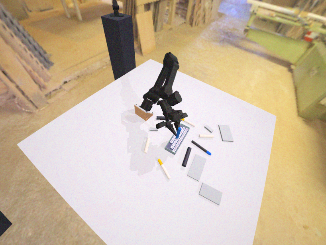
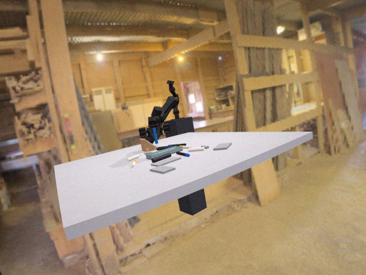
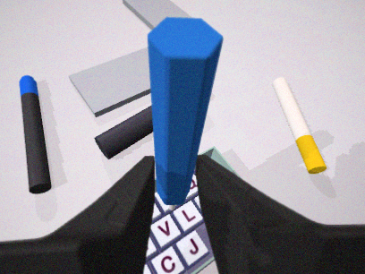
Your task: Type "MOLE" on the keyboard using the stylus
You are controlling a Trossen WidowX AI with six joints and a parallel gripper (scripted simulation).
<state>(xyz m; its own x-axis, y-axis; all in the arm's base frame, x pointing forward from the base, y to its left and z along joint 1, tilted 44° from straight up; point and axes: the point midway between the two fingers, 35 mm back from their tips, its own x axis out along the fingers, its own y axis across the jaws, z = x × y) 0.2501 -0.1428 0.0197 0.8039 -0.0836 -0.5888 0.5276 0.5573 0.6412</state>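
Right now my gripper tip is 90 mm above the E key and 30 mm to the right of it. From my gripper tip the other things lie so: L key: 90 mm below, 10 mm to the right; then blue stylus: 20 mm below.
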